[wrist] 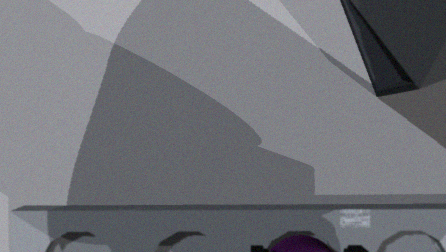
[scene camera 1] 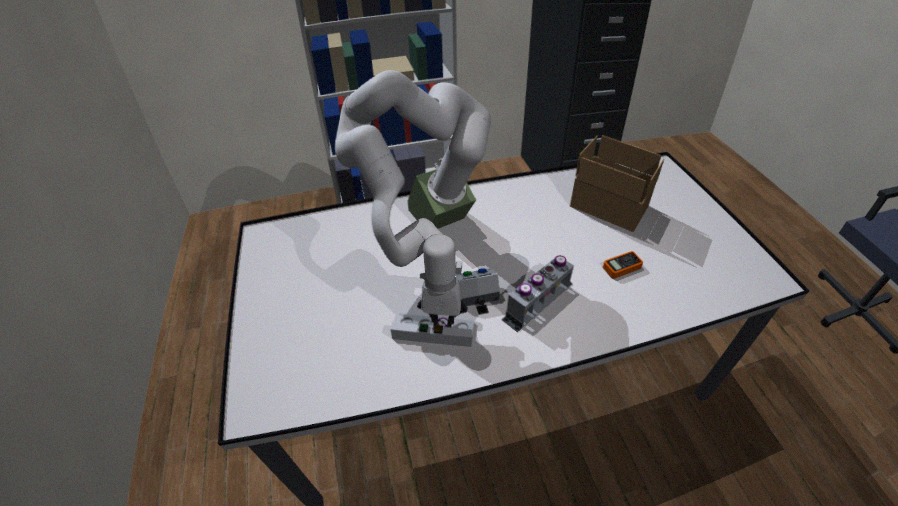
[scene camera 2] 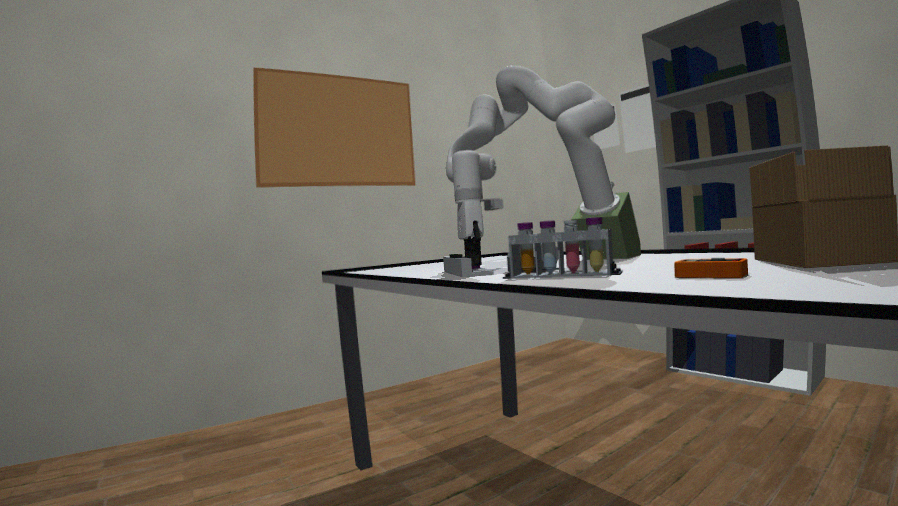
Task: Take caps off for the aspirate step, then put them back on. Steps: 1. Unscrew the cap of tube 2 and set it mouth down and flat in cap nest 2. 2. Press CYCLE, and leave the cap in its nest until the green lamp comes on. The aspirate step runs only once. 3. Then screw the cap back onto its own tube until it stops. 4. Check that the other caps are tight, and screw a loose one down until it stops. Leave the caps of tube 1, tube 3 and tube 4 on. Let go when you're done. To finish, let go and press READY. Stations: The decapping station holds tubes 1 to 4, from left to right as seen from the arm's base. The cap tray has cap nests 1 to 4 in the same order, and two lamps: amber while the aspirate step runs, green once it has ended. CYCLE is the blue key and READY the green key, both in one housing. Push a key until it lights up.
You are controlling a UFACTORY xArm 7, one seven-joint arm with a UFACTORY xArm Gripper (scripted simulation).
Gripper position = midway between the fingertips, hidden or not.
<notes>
I see my gripper (scene camera 2: 473,265) and a cardboard box (scene camera 2: 789,228).
The cardboard box also shows in scene camera 1 (scene camera 1: 613,194). My gripper is seen too in scene camera 1 (scene camera 1: 443,323). The wrist view misses the cardboard box: it is out of frame.
</notes>
